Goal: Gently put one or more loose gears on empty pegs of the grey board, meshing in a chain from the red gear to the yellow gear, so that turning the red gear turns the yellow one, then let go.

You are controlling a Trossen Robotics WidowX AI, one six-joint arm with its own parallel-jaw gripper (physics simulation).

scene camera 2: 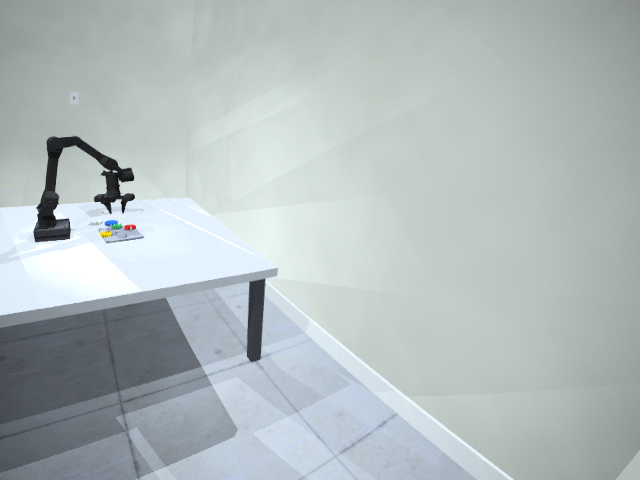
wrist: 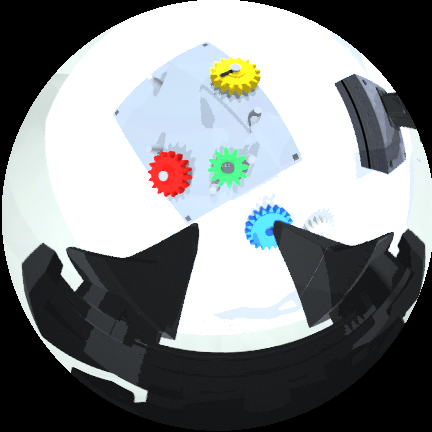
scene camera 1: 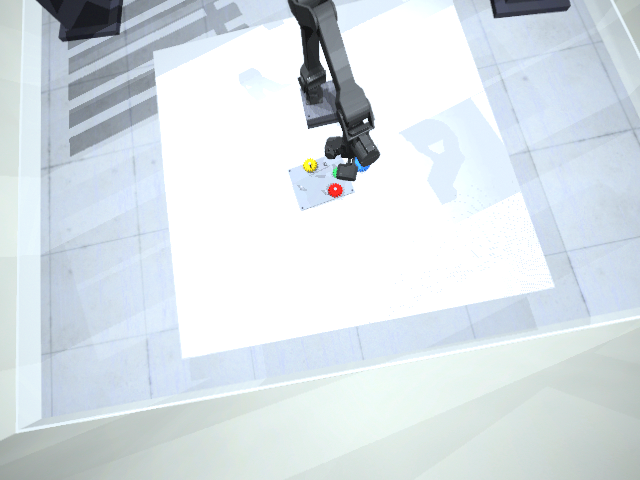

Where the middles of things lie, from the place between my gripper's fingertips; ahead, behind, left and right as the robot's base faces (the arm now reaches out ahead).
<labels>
Right now my hand is 5 cm above the green gear (wrist: 237, 171) and 4 cm to the left of it. Also, from my hand: blue gear (wrist: 255, 230) 6 cm below, 5 cm to the left, 4 cm behind; then grey board (scene camera 1: 315, 183) 11 cm to the right, 7 cm below, 2 cm ahead; then red gear (wrist: 170, 162) 6 cm to the right, 6 cm ahead, 5 cm below.
</labels>
